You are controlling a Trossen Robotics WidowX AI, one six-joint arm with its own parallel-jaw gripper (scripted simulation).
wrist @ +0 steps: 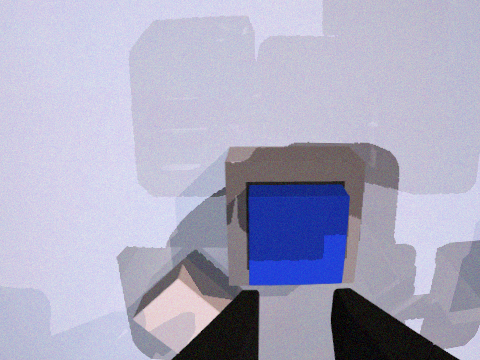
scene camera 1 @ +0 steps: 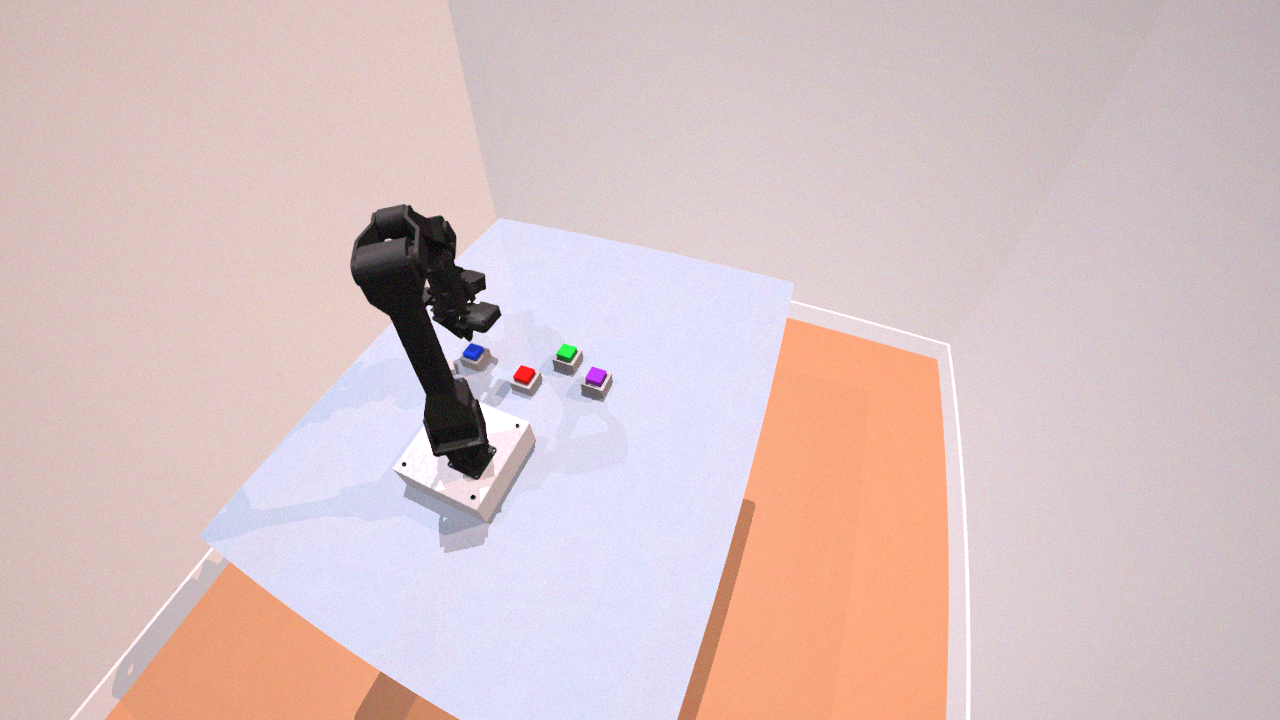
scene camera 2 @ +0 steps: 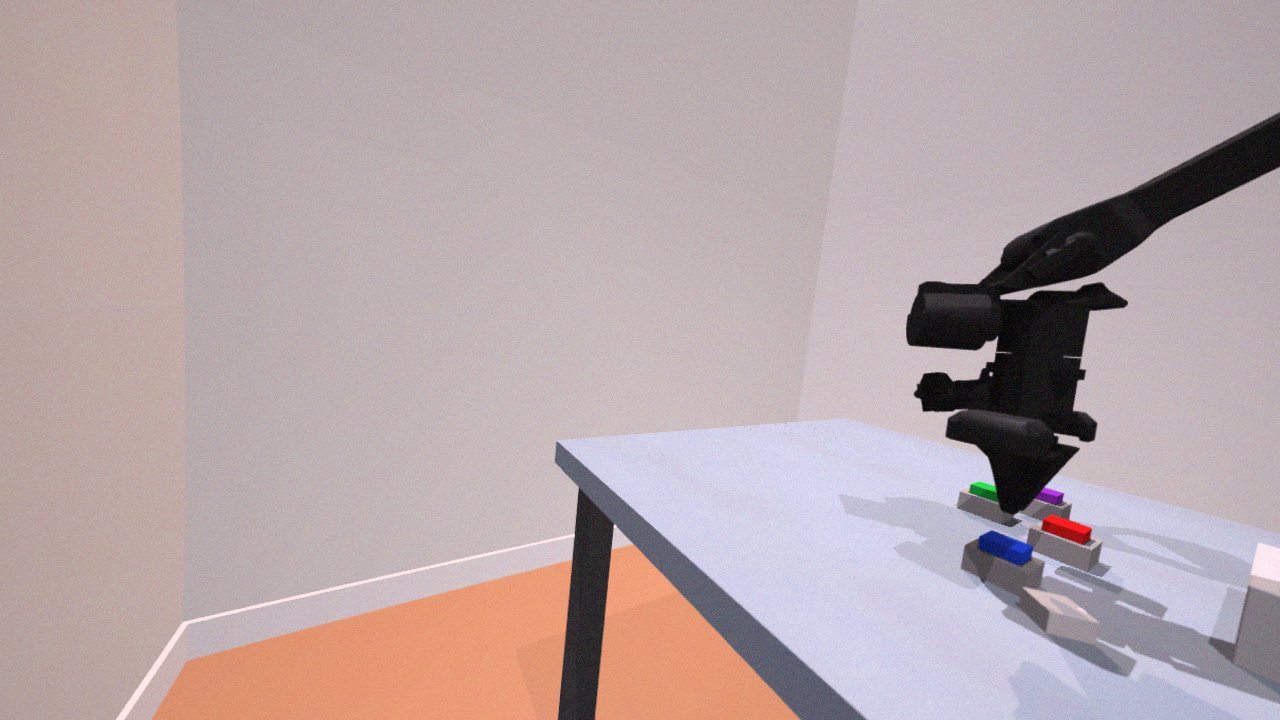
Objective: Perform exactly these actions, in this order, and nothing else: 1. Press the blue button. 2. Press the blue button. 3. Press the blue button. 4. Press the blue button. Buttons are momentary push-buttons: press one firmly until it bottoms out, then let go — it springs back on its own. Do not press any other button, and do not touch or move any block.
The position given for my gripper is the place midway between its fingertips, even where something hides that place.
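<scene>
My gripper [scene camera 2: 1012, 510] is visible, with further views of the gripper [scene camera 1: 466, 339] and [wrist: 295, 305]. Also present: a pale block [scene camera 2: 1055, 614], [wrist: 181, 305]; a blue button [scene camera 2: 1005, 547], [wrist: 297, 233]; and a red button [scene camera 2: 1053, 524].
</scene>
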